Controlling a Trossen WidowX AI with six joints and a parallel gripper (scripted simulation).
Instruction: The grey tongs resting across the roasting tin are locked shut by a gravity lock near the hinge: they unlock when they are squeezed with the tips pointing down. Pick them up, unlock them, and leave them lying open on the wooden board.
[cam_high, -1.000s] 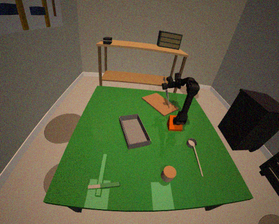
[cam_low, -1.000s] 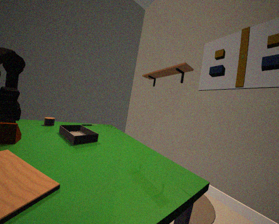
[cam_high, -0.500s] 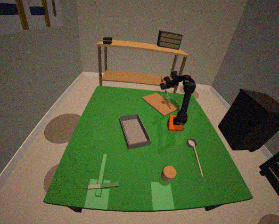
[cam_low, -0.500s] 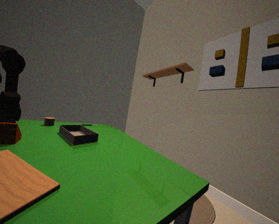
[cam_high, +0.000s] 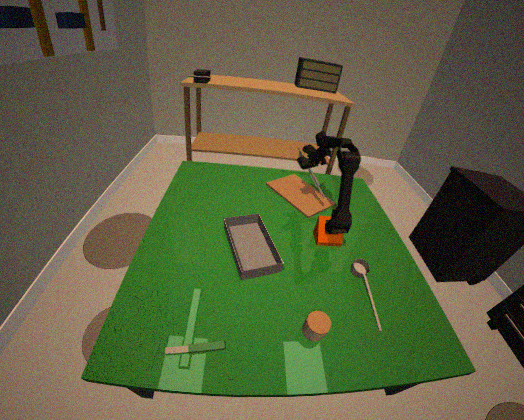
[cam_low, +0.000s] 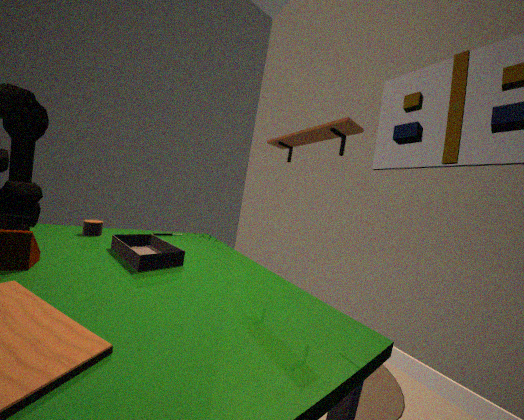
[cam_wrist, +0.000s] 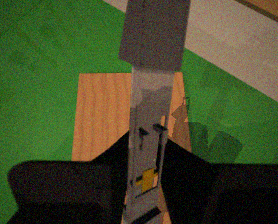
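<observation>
The yellow lock piece lies 3 cm above my gripper tip, 2 cm to the left of it and 2 cm behind it. Also, from my gripper tip: cork-topped jar: 85 cm to the left, 12 cm below, 5 cm ahead; wooden board: 15 cm below, 3 cm to the left, 1 cm behind; roasting tin: 48 cm to the left, 28 cm ahead, 13 cm below.
</observation>
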